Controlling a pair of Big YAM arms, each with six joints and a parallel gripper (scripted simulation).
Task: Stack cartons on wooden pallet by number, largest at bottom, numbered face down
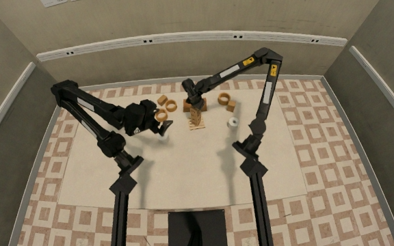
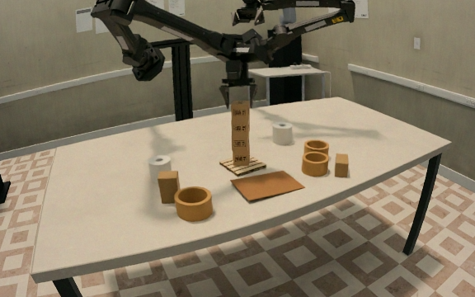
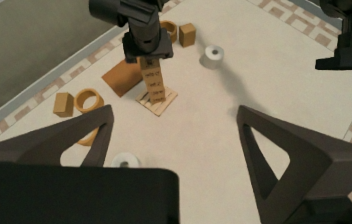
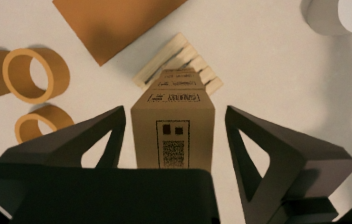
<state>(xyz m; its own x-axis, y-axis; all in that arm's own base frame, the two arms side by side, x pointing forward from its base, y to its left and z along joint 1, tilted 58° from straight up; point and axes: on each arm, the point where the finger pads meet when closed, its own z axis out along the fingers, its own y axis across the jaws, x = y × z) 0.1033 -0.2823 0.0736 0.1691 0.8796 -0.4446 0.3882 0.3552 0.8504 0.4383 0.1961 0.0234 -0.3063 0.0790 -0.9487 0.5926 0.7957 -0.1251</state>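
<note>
Now: the carton 10 mm behind my right hand, 10 mm to the left of it and 20 mm below it. From my right hand the other things lie so: plain box (80 mm ahead, 290 mm to the right, 180 mm below).
</note>
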